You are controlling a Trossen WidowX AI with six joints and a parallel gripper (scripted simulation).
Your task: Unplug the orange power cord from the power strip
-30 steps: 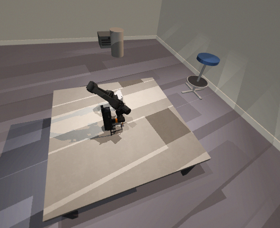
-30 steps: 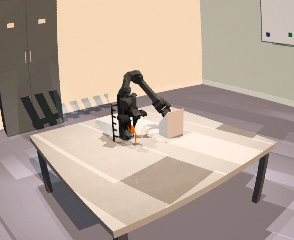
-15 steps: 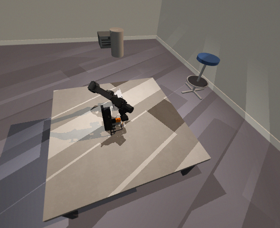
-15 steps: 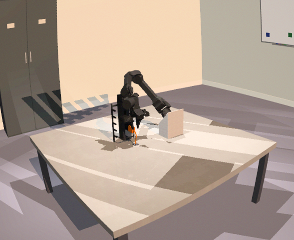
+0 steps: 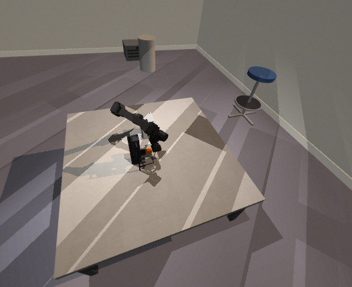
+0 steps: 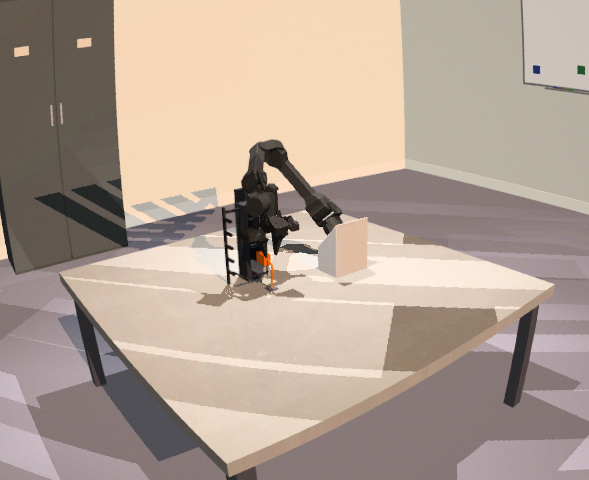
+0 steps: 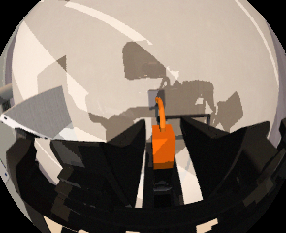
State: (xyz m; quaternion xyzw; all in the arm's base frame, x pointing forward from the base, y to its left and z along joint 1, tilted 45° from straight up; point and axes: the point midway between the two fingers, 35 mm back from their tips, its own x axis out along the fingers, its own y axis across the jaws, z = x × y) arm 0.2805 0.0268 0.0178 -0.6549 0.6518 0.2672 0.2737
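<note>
Right now my gripper tip is 60 mm to the left of the orange plug and 10 mm above it. Also, from my gripper tip: black power strip 140 mm to the right, 20 mm above.
</note>
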